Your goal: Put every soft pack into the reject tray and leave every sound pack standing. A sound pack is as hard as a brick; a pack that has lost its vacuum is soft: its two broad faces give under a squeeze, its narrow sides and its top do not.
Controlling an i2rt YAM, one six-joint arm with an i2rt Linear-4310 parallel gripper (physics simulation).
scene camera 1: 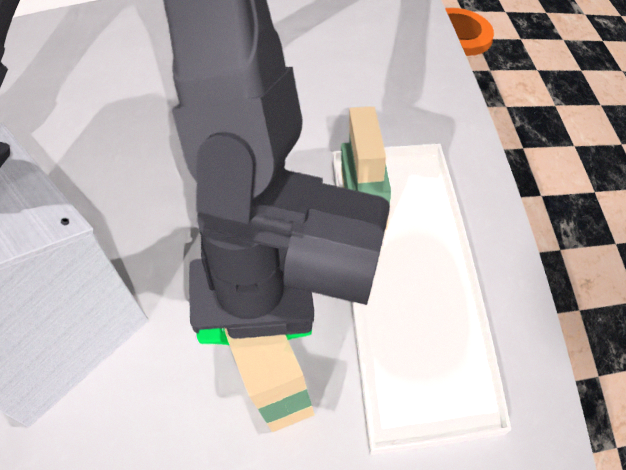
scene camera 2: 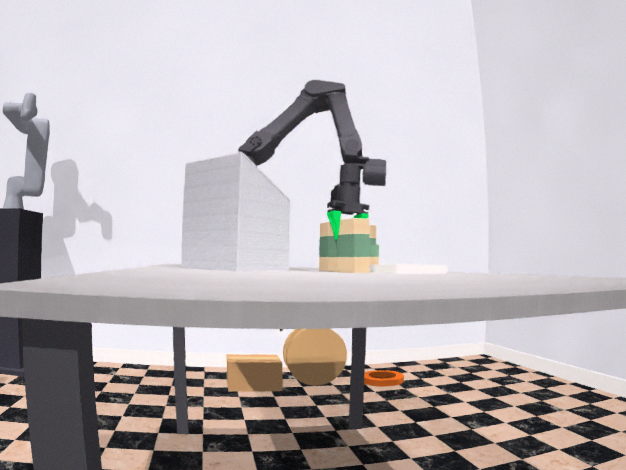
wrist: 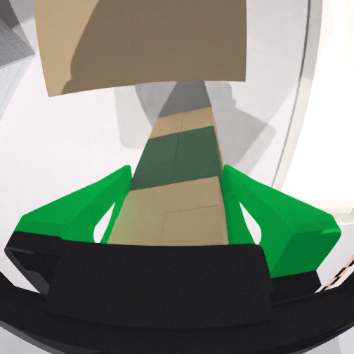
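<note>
A tan pack with a green band stands upright on the table, left of the white reject tray. My gripper points down over it, its green fingers closed against the two broad faces; palm and arm hide part of its top. Another pack fills the top of the wrist view; the arm hides it in scene camera 1. A third pack stands at the tray's back left corner, its green middle wider than its top; the arm hides its lower part.
A tall grey block stands on the table to the left of the packs. The arm reaches over the table from the back. An orange ring lies on the floor beyond the table's right edge.
</note>
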